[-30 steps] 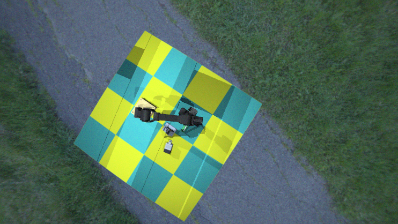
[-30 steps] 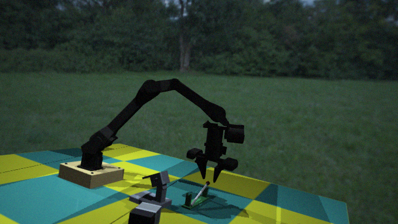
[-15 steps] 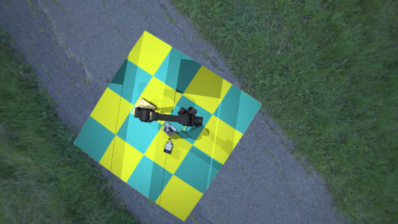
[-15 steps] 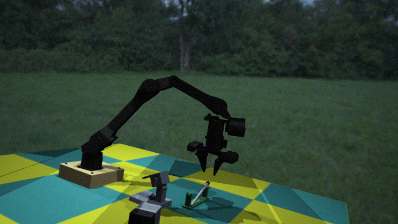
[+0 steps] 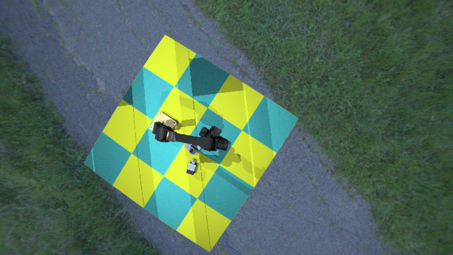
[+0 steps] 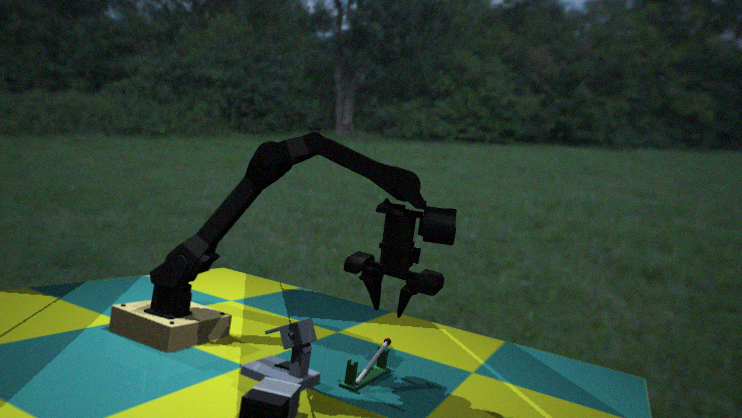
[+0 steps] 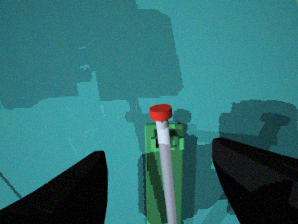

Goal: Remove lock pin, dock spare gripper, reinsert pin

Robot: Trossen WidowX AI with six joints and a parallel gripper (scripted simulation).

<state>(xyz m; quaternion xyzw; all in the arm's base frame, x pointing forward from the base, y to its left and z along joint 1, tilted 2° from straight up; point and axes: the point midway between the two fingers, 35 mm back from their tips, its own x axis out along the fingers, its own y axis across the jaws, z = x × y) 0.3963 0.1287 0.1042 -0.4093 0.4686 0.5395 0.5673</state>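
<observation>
Right now my gripper tip is 8 cm above the green cradle and 7 cm to the left of it. Also, from my gripper tip: socket (17 cm to the right, 11 cm behind, 6 cm below); then spare gripper (31 cm to the right, 9 cm below, 6 cm behind).
</observation>
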